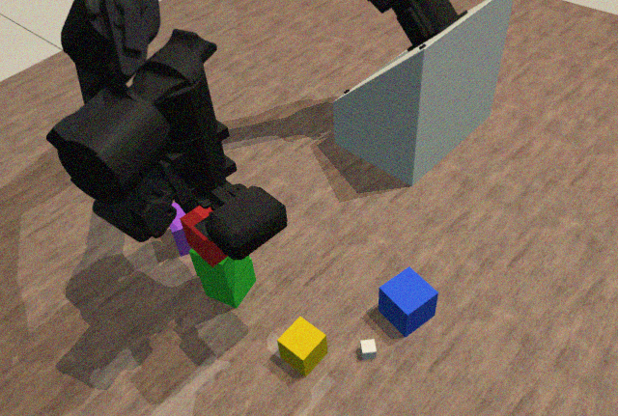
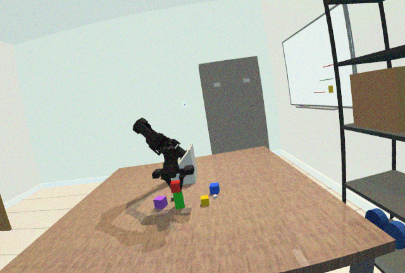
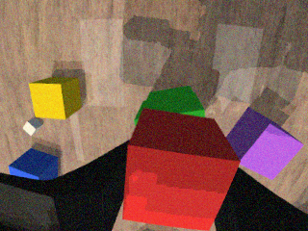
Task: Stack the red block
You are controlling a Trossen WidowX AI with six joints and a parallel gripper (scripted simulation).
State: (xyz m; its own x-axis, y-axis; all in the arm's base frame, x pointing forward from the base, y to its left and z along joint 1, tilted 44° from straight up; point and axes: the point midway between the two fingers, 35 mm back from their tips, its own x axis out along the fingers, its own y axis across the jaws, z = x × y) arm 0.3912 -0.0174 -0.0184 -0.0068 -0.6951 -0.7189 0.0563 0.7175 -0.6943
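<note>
Right now the red block is 10 mm above my gripper tip. Also, from my gripper tip: purple block (20 mm behind, 100 mm to the right, 70 mm below); yellow block (120 mm to the left, 70 mm below); small grey cube (80 mm behind, 50 mm to the right, 80 mm below).
</note>
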